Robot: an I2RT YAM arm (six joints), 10 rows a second.
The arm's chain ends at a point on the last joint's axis. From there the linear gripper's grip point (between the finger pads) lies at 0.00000 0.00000 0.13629 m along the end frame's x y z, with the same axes.
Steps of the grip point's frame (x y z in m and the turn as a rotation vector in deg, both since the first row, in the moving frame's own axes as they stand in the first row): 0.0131 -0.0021 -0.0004 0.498 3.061 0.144; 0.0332 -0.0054 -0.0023 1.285 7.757 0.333; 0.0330 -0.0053 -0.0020 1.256 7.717 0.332; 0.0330 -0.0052 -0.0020 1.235 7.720 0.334; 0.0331 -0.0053 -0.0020 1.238 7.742 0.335; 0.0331 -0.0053 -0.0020 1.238 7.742 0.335; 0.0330 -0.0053 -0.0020 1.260 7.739 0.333
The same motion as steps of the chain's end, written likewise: 0.0058 -0.0009 -0.0002 0.498 3.061 0.144; 0.0148 -0.0024 -0.0010 1.285 7.757 0.333; 0.0147 -0.0024 -0.0007 1.256 7.717 0.332; 0.0147 -0.0023 -0.0007 1.235 7.720 0.334; 0.0147 -0.0024 -0.0007 1.238 7.742 0.335; 0.0147 -0.0024 -0.0007 1.238 7.742 0.335; 0.0146 -0.0024 -0.0007 1.260 7.739 0.333
